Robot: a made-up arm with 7 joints. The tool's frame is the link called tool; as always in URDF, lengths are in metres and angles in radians. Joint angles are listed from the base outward.
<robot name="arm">
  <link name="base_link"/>
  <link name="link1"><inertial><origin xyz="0.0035 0.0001 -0.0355"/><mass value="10.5"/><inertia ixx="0.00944" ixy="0" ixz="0" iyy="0.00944" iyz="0" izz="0.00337"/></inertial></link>
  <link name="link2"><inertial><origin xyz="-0.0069 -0.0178 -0.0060"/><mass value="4.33"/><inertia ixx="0.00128" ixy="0" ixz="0" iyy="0.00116" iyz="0" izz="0.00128"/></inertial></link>
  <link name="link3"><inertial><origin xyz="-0.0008 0.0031 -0.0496"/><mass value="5.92"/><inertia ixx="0.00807" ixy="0" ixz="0" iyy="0.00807" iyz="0" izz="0.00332"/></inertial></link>
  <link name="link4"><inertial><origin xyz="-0.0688 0.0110 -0.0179"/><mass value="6.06"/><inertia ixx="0.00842" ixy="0" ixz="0" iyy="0.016" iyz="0" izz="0.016"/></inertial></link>
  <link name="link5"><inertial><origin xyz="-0.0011 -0.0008 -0.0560"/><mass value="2.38"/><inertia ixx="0.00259" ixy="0" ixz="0" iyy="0.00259" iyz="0" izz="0.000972"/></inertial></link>
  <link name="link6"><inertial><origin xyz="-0.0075 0.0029 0.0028"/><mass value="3.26"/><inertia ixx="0.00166" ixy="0" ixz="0" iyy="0.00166" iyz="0" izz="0.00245"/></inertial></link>
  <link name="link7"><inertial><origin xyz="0.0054 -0.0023 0.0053"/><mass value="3.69"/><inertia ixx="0.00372" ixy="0" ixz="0" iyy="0.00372" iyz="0" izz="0.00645"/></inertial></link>
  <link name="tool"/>
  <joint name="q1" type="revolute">
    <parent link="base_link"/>
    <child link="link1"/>
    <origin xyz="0 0.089 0" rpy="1.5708 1.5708 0"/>
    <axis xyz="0 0 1"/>
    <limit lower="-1.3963" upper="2"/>
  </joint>
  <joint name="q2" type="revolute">
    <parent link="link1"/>
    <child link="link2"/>
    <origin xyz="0 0 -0.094" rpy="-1.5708 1.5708 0"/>
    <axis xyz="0 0 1"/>
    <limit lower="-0.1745" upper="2"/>
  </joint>
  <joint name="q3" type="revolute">
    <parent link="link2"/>
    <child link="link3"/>
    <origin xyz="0 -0.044 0" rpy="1.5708 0 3.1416"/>
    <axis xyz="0 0 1"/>
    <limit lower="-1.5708" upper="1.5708"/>
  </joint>
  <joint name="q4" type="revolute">
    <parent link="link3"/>
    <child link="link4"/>
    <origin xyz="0 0 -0.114" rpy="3.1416 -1.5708 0"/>
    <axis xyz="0 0 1"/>
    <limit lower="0" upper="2.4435"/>
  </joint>
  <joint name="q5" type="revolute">
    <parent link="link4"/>
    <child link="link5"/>
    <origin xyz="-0.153 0 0" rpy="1.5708 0 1.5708"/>
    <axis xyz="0 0 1"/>
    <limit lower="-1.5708" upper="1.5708"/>
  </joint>
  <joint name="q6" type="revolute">
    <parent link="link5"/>
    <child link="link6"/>
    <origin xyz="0 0 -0.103" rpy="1.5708 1.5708 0"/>
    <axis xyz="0 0 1"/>
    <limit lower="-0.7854" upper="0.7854"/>
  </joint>
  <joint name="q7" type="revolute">
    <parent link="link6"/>
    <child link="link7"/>
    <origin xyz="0 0 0" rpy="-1.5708 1.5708 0"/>
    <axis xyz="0 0 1"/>
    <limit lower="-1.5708" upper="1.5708"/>
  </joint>
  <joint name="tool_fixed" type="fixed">
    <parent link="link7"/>
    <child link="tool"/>
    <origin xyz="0 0 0" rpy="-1.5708 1.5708 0"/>
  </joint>
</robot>
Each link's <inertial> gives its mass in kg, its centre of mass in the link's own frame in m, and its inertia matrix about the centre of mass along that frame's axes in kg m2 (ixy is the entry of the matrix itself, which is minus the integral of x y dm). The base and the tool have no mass. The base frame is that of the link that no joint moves.
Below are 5 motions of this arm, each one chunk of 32 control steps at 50 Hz.
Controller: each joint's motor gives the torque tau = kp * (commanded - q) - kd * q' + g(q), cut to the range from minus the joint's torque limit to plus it. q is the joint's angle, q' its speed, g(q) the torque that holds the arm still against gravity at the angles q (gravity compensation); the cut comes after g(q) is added. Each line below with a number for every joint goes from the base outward.
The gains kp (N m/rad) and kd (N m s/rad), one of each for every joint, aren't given. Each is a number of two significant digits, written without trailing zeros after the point. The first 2 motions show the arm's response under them.
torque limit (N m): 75 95 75 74 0.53 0.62 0.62
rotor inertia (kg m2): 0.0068 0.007 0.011 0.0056 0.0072 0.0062 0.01
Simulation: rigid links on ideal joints. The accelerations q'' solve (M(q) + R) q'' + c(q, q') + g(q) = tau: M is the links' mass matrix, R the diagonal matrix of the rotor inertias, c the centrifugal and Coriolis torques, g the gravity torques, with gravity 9.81 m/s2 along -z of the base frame. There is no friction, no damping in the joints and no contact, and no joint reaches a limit. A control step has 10 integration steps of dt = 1/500 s. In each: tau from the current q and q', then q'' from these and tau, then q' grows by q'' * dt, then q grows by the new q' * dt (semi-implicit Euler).
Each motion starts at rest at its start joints. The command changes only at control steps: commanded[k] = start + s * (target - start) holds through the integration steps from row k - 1 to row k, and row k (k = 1, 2, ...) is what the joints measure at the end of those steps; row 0 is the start. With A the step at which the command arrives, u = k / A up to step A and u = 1 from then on. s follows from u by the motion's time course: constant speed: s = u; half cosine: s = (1 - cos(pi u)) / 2; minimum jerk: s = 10 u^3 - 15 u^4 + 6 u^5; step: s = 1 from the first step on.
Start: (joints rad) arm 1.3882 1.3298 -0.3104 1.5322 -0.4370 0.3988 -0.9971
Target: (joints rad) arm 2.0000 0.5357 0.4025 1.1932 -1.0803 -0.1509 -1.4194
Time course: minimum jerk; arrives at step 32
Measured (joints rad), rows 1 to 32:
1: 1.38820 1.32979 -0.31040 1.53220 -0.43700 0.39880 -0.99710
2: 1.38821 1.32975 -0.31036 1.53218 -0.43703 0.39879 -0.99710
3: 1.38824 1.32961 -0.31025 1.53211 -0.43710 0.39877 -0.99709
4: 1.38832 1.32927 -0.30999 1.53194 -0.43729 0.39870 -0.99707
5: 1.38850 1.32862 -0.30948 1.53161 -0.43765 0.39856 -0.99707
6: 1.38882 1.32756 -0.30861 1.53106 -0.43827 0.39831 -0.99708
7: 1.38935 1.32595 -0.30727 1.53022 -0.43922 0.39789 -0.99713
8: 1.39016 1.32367 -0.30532 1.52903 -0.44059 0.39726 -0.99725
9: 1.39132 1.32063 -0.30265 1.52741 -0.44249 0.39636 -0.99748
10: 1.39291 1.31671 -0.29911 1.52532 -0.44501 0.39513 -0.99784
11: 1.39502 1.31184 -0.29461 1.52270 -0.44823 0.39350 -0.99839
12: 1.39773 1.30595 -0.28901 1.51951 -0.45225 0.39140 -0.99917
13: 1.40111 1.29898 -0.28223 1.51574 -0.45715 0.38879 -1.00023
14: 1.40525 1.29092 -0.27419 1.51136 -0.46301 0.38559 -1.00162
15: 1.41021 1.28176 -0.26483 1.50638 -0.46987 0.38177 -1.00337
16: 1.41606 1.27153 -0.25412 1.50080 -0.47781 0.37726 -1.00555
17: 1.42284 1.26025 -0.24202 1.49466 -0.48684 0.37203 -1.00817
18: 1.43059 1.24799 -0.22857 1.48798 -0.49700 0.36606 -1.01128
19: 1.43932 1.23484 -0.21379 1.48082 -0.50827 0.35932 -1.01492
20: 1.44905 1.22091 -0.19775 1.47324 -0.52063 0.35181 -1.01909
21: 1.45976 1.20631 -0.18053 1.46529 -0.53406 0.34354 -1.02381
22: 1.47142 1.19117 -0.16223 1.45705 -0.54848 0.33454 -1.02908
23: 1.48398 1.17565 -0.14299 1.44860 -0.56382 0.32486 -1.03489
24: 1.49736 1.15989 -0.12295 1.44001 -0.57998 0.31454 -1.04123
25: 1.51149 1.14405 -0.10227 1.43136 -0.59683 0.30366 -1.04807
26: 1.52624 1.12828 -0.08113 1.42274 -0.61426 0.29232 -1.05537
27: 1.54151 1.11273 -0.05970 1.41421 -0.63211 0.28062 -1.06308
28: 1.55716 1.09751 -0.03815 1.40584 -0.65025 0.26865 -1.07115
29: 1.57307 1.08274 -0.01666 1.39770 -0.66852 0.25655 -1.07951
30: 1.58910 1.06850 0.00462 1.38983 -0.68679 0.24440 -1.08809
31: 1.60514 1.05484 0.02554 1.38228 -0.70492 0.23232 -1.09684
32: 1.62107 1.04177 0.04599 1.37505 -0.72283 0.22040 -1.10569
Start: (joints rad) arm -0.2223 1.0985 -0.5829 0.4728 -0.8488 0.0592 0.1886
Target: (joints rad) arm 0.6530 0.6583 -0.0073 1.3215 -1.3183 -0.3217 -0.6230
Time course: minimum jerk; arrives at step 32
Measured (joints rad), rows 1 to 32:
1: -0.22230 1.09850 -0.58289 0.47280 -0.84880 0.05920 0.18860
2: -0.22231 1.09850 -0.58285 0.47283 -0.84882 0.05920 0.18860
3: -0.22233 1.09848 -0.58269 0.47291 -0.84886 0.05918 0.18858
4: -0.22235 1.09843 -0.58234 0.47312 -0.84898 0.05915 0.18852
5: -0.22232 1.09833 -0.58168 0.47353 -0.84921 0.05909 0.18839
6: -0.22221 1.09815 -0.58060 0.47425 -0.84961 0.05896 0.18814
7: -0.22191 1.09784 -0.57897 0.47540 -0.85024 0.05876 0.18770
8: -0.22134 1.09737 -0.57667 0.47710 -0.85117 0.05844 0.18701
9: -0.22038 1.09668 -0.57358 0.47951 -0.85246 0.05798 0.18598
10: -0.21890 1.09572 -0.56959 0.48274 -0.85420 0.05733 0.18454
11: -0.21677 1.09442 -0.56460 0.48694 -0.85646 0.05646 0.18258
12: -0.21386 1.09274 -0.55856 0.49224 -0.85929 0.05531 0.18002
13: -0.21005 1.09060 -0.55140 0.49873 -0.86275 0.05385 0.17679
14: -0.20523 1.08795 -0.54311 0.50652 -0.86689 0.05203 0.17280
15: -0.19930 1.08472 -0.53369 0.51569 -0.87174 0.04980 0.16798
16: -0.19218 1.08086 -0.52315 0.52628 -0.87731 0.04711 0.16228
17: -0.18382 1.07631 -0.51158 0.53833 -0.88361 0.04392 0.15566
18: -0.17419 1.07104 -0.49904 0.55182 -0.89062 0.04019 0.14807
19: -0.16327 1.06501 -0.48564 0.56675 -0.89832 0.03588 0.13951
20: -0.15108 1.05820 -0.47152 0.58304 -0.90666 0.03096 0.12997
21: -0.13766 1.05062 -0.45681 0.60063 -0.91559 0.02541 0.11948
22: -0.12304 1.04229 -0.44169 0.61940 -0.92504 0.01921 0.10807
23: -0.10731 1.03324 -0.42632 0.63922 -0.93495 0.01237 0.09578
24: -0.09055 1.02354 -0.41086 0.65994 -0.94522 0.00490 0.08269
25: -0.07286 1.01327 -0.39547 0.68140 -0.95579 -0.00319 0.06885
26: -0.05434 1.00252 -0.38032 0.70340 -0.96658 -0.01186 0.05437
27: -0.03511 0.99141 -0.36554 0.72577 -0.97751 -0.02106 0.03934
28: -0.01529 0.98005 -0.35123 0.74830 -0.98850 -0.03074 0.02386
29: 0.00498 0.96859 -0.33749 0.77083 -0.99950 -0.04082 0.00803
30: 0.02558 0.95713 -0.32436 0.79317 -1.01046 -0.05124 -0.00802
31: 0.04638 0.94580 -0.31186 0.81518 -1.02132 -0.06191 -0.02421
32: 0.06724 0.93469 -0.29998 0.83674 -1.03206 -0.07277 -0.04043
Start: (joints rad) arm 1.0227 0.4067 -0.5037 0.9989 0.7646 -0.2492 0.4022
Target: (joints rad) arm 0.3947 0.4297 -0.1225 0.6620 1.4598 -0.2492 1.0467
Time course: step
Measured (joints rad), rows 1 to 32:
1: 1.01930 0.40076 -0.49069 0.99543 0.76548 -0.24795 0.40922
2: 1.01351 0.39508 -0.47413 0.99005 0.77465 -0.24760 0.42136
3: 1.00614 0.39100 -0.45733 0.98359 0.79083 -0.24819 0.43566
4: 0.99742 0.38826 -0.44055 0.97627 0.81202 -0.24935 0.45088
5: 0.98753 0.38660 -0.42396 0.96828 0.83666 -0.25083 0.46630
6: 0.97662 0.38582 -0.40772 0.95977 0.86354 -0.25248 0.48155
7: 0.96483 0.38573 -0.39192 0.95088 0.89175 -0.25418 0.49643
8: 0.95230 0.38620 -0.37665 0.94172 0.92055 -0.25588 0.51084
9: 0.93913 0.38709 -0.36197 0.93238 0.94940 -0.25752 0.52476
10: 0.92543 0.38831 -0.34793 0.92294 0.97789 -0.25909 0.53818
11: 0.91129 0.38976 -0.33454 0.91346 1.00571 -0.26058 0.55112
12: 0.89680 0.39139 -0.32184 0.90400 1.03262 -0.26199 0.56361
13: 0.88203 0.39312 -0.30981 0.89461 1.05847 -0.26330 0.57569
14: 0.86707 0.39492 -0.29846 0.88532 1.08314 -0.26453 0.58737
15: 0.85196 0.39673 -0.28778 0.87616 1.10657 -0.26568 0.59869
16: 0.83678 0.39853 -0.27775 0.86716 1.12871 -0.26674 0.60968
17: 0.82157 0.40030 -0.26834 0.85835 1.14957 -0.26773 0.62035
18: 0.80640 0.40202 -0.25953 0.84972 1.16914 -0.26865 0.63072
19: 0.79130 0.40366 -0.25129 0.84131 1.18746 -0.26950 0.64082
20: 0.77632 0.40523 -0.24361 0.83312 1.20454 -0.27027 0.65066
21: 0.76150 0.40670 -0.23643 0.82516 1.22045 -0.27099 0.66026
22: 0.74687 0.40809 -0.22975 0.81744 1.23523 -0.27164 0.66962
23: 0.73245 0.40939 -0.22352 0.80995 1.24893 -0.27223 0.67876
24: 0.71828 0.41060 -0.21772 0.80271 1.26161 -0.27275 0.68768
25: 0.70439 0.41171 -0.21232 0.79571 1.27332 -0.27322 0.69640
26: 0.69078 0.41274 -0.20729 0.78895 1.28413 -0.27363 0.70492
27: 0.67748 0.41368 -0.20261 0.78243 1.29410 -0.27398 0.71325
28: 0.66451 0.41455 -0.19824 0.77616 1.30327 -0.27427 0.72140
29: 0.65188 0.41534 -0.19417 0.77012 1.31172 -0.27451 0.72937
30: 0.63959 0.41606 -0.19038 0.76432 1.31948 -0.27470 0.73716
31: 0.62766 0.41671 -0.18684 0.75875 1.32662 -0.27483 0.74478
32: 0.61609 0.41731 -0.18353 0.75340 1.33318 -0.27491 0.75223

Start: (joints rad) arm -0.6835 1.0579 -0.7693 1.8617 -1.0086 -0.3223 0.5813
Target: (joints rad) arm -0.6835 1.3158 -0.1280 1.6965 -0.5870 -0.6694 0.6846
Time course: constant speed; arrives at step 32
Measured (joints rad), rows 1 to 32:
1: -0.68380 1.05787 -0.76888 1.86171 -1.00854 -0.32242 0.58132
2: -0.68439 1.05788 -0.76791 1.86166 -1.00824 -0.32271 0.58136
3: -0.68523 1.05798 -0.76634 1.86150 -1.00757 -0.32320 0.58143
4: -0.68627 1.05821 -0.76414 1.86119 -1.00645 -0.32392 0.58154
5: -0.68747 1.05858 -0.76126 1.86072 -1.00479 -0.32487 0.58171
6: -0.68878 1.05911 -0.75770 1.86006 -1.00257 -0.32606 0.58194
7: -0.69018 1.05981 -0.75344 1.85922 -0.99975 -0.32748 0.58224
8: -0.69163 1.06069 -0.74848 1.85818 -0.99634 -0.32914 0.58261
9: -0.69310 1.06176 -0.74283 1.85696 -0.99233 -0.33103 0.58306
10: -0.69458 1.06300 -0.73649 1.85554 -0.98774 -0.33315 0.58359
11: -0.69604 1.06443 -0.72948 1.85395 -0.98259 -0.33549 0.58419
12: -0.69748 1.06604 -0.72181 1.85218 -0.97691 -0.33806 0.58487
13: -0.69886 1.06782 -0.71349 1.85024 -0.97072 -0.34085 0.58562
14: -0.70019 1.06978 -0.70456 1.84813 -0.96406 -0.34385 0.58644
15: -0.70146 1.07191 -0.69502 1.84587 -0.95695 -0.34707 0.58732
16: -0.70265 1.07421 -0.68489 1.84345 -0.94944 -0.35050 0.58828
17: -0.70377 1.07668 -0.67421 1.84089 -0.94154 -0.35414 0.58930
18: -0.70481 1.07930 -0.66299 1.83820 -0.93328 -0.35798 0.59038
19: -0.70577 1.08209 -0.65126 1.83536 -0.92471 -0.36202 0.59152
20: -0.70664 1.08502 -0.63904 1.83240 -0.91583 -0.36626 0.59273
21: -0.70744 1.08811 -0.62635 1.82932 -0.90668 -0.37070 0.59398
22: -0.70816 1.09134 -0.61321 1.82613 -0.89728 -0.37532 0.59529
23: -0.70879 1.09471 -0.59965 1.82282 -0.88764 -0.38013 0.59666
24: -0.70936 1.09822 -0.58569 1.81941 -0.87780 -0.38513 0.59807
25: -0.70985 1.10186 -0.57134 1.81590 -0.86776 -0.39030 0.59954
26: -0.71027 1.10564 -0.55664 1.81229 -0.85755 -0.39565 0.60105
27: -0.71062 1.10954 -0.54159 1.80859 -0.84718 -0.40117 0.60261
28: -0.71091 1.11356 -0.52622 1.80481 -0.83666 -0.40685 0.60422
29: -0.71114 1.11771 -0.51054 1.80094 -0.82600 -0.41270 0.60587
30: -0.71131 1.12197 -0.49458 1.79700 -0.81522 -0.41870 0.60756
31: -0.71143 1.12634 -0.47834 1.79298 -0.80432 -0.42485 0.60929
32: -0.71150 1.13083 -0.46185 1.78889 -0.79332 -0.43116 0.61107

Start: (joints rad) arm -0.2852 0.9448 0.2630 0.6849 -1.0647 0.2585 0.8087
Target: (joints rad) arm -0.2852 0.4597 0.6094 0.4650 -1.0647 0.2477 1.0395
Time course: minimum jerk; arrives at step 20
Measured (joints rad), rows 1 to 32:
1: -0.28519 0.94479 0.26302 0.68490 -1.06471 0.25850 0.80870
2: -0.28515 0.94473 0.26315 0.68486 -1.06479 0.25849 0.80871
3: -0.28500 0.94451 0.26359 0.68476 -1.06503 0.25845 0.80875
4: -0.28469 0.94404 0.26455 0.68450 -1.06554 0.25836 0.80886
5: -0.28415 0.94316 0.26630 0.68402 -1.06644 0.25822 0.80908
6: -0.28334 0.94176 0.26906 0.68323 -1.06778 0.25799 0.80948
7: -0.28222 0.93972 0.27304 0.68204 -1.06962 0.25768 0.81010
8: -0.28079 0.93695 0.27839 0.68038 -1.07196 0.25728 0.81100
9: -0.27906 0.93338 0.28518 0.67819 -1.07478 0.25678 0.81224
10: -0.27708 0.92898 0.29342 0.67543 -1.07798 0.25618 0.81385
11: -0.27489 0.92375 0.30307 0.67210 -1.08149 0.25551 0.81587
12: -0.27258 0.91774 0.31397 0.66819 -1.08516 0.25476 0.81830
13: -0.27022 0.91101 0.32594 0.66375 -1.08884 0.25395 0.82114
14: -0.26791 0.90367 0.33872 0.65883 -1.09240 0.25310 0.82437
15: -0.26576 0.89581 0.35203 0.65351 -1.09566 0.25222 0.82795
16: -0.26384 0.88756 0.36556 0.64787 -1.09849 0.25132 0.83184
17: -0.26224 0.87906 0.37900 0.64200 -1.10078 0.25043 0.83597
18: -0.26101 0.87040 0.39208 0.63600 -1.10243 0.24956 0.84028
19: -0.26019 0.86168 0.40458 0.62996 -1.10342 0.24870 0.84471
20: -0.25976 0.85296 0.41638 0.62394 -1.10376 0.24788 0.84921
21: -0.25968 0.84425 0.42746 0.61798 -1.10355 0.24708 0.85371
22: -0.25989 0.83558 0.43785 0.61211 -1.10287 0.24630 0.85820
23: -0.26034 0.82693 0.44759 0.60634 -1.10182 0.24554 0.86265
24: -0.26099 0.81834 0.45672 0.60069 -1.10048 0.24481 0.86705
25: -0.26179 0.80979 0.46527 0.59518 -1.09889 0.24411 0.87139
26: -0.26272 0.80131 0.47329 0.58979 -1.09713 0.24344 0.87566
27: -0.26375 0.79291 0.48080 0.58456 -1.09523 0.24281 0.87985
28: -0.26486 0.78459 0.48784 0.57947 -1.09324 0.24221 0.88396
29: -0.26603 0.77637 0.49445 0.57452 -1.09119 0.24165 0.88799
30: -0.26724 0.76826 0.50065 0.56974 -1.08910 0.24114 0.89194
31: -0.26848 0.76025 0.50646 0.56510 -1.08701 0.24067 0.89580
32: -0.26973 0.75237 0.51193 0.56061 -1.08493 0.24024 0.89958

